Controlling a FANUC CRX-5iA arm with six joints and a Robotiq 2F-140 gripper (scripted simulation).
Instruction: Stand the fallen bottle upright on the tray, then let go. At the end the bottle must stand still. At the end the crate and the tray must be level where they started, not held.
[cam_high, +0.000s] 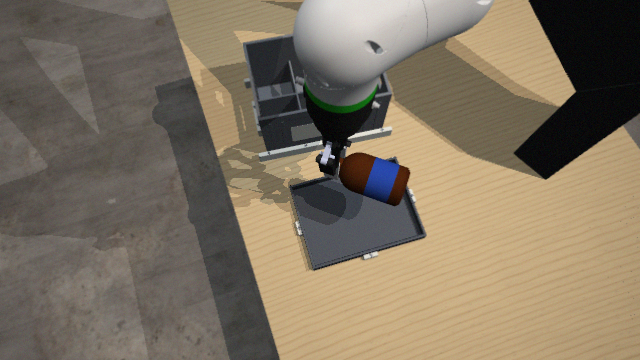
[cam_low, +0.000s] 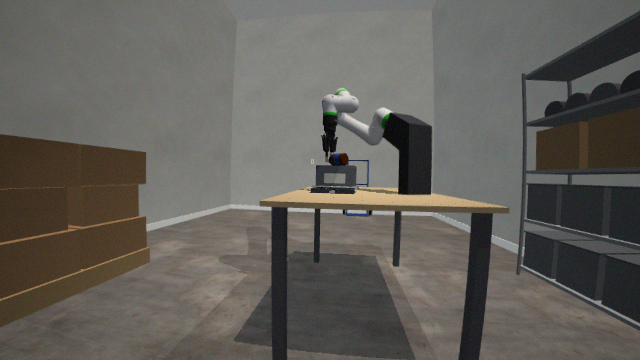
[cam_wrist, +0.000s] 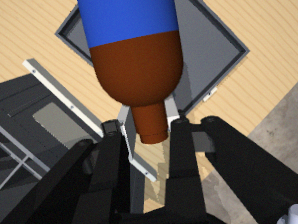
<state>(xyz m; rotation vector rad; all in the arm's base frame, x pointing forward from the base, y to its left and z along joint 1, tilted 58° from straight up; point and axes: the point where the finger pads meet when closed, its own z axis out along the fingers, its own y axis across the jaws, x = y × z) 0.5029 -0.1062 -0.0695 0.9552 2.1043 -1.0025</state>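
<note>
The bottle lies 30 mm behind my hand, 40 mm to the left of it and 20 mm below it. From my hand the other things lie so: dark grey crate (100 mm behind, 200 mm to the right, 140 mm below); tray (20 mm behind, 60 mm to the left, 210 mm below).
</note>
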